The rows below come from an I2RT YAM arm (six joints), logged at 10 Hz.
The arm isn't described. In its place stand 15 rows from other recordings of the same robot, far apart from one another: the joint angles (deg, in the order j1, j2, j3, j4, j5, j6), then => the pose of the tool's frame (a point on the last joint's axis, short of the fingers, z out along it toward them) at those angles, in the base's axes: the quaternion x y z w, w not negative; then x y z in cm.
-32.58, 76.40, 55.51, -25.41, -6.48, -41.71 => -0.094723 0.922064 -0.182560 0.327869 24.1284 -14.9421 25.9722
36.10, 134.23, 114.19, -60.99, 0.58, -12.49 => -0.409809 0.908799 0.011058 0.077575 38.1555 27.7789 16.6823
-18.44, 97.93, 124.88, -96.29, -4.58, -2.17 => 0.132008 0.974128 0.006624 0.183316 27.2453 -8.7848 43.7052
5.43, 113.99, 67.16, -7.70, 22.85, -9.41 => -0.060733 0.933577 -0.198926 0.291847 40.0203 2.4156 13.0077
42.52, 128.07, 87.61, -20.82, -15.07, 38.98 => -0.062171 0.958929 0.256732 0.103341 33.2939 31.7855 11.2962
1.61, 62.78, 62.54, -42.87, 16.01, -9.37 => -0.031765 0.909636 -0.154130 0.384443 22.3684 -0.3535 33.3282
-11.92, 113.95, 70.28, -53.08, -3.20, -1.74 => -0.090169 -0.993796 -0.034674 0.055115 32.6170 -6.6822 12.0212
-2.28, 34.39, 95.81, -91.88, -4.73, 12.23 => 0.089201 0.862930 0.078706 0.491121 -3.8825 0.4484 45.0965
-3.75, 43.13, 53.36, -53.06, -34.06, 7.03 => -0.034350 0.883415 0.279247 0.374727 13.4696 1.1153 32.6188
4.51, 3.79, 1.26, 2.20, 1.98, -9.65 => -0.075303 0.705129 -0.043851 0.703704 11.3307 0.7704 17.9447
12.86, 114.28, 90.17, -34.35, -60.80, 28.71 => -0.021770 0.841083 0.538477 0.046342 40.6921 12.4775 23.0965
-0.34, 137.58, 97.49, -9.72, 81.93, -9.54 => 0.167651 0.724923 -0.635742 0.205457 49.1723 -3.8166 11.9363
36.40, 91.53, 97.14, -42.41, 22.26, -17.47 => -0.320358 0.821317 -0.098007 0.461740 29.0234 19.7225 39.7007
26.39, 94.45, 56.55, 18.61, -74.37, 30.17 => -0.328105 0.660946 0.652507 0.172432 29.7897 18.6085 24.5937
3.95, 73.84, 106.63, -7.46, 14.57, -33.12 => -0.067069 0.537090 -0.276689 0.794027 21.8117 0.6084 59.6592
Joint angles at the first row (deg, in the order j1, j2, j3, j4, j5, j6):
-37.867, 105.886, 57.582, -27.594, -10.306, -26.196
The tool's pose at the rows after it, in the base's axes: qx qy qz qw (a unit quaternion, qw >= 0); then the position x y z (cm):
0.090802 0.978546 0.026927 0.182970 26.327 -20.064 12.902
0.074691 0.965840 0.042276 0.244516 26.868 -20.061 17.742
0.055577 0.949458 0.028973 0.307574 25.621 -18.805 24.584
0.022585 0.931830 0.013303 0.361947 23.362 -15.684 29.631
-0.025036 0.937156 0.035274 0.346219 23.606 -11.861 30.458
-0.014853 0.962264 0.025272 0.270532 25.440 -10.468 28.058
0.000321 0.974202 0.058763 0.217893 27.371 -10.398 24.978
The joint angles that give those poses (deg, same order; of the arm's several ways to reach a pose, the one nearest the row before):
-38.807, 104.881, 58.654, -27.573, -14.043, -26.195
-38.785, 99.308, 63.048, -32.273, -19.573, -26.196
-38.741, 89.274, 66.849, -38.764, -22.567, -26.174
-36.862, 78.303, 66.916, -42.655, -24.316, -26.086
-29.715, 75.132, 66.805, -47.178, -23.158, -25.497
-24.338, 79.549, 66.522, -49.123, -15.420, -22.262
-22.677, 86.236, 66.520, -49.123, -15.617, -19.705

